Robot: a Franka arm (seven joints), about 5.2 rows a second.
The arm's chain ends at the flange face. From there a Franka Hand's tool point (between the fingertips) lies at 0.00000 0.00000 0.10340 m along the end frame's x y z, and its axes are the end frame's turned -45 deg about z.
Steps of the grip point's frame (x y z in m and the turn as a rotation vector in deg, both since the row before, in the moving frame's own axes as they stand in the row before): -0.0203 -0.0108 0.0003 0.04 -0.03 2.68; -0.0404 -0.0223 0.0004 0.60 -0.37 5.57; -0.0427 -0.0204 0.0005 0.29 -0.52 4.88; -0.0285 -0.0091 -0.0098 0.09 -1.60 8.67; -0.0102 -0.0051 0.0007 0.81 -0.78 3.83
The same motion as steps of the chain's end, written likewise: -0.0219 0.0067 0.0003 0.01 -0.05 2.68; -0.0431 0.0132 0.0004 0.16 -0.69 5.57; -0.0436 0.0155 0.0005 -0.16 -0.57 4.88; -0.0243 0.0120 -0.0098 -1.07 -1.20 8.67; -0.0088 0.0037 0.0007 0.02 -1.12 3.83
